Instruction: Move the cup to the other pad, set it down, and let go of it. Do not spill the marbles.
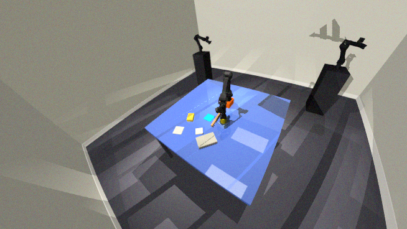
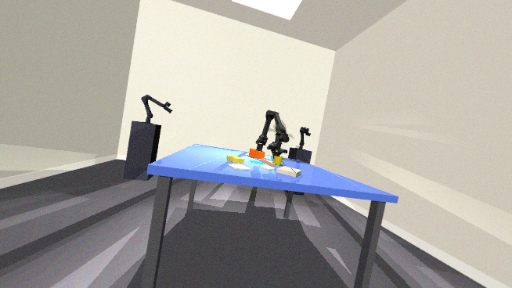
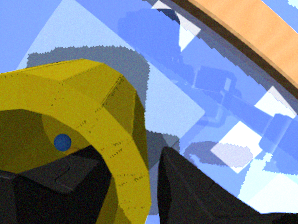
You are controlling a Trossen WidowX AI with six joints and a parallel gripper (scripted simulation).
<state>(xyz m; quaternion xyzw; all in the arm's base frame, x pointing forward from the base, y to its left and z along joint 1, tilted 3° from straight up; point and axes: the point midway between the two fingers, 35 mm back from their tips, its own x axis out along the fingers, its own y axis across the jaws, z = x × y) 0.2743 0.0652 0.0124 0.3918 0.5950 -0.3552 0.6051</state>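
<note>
Now: the teal pad 16 cm to the right of my gripper tip, 4 cm below it and 4 cm ahead of it. Also, from my gripper tip: yellow cup 2 cm ahead, 1 cm to the left; green marble 2 cm below, 2 cm ahead, 1 cm to the left; blue marble 3 cm to the left, 3 cm ahead, 2 cm below.
</note>
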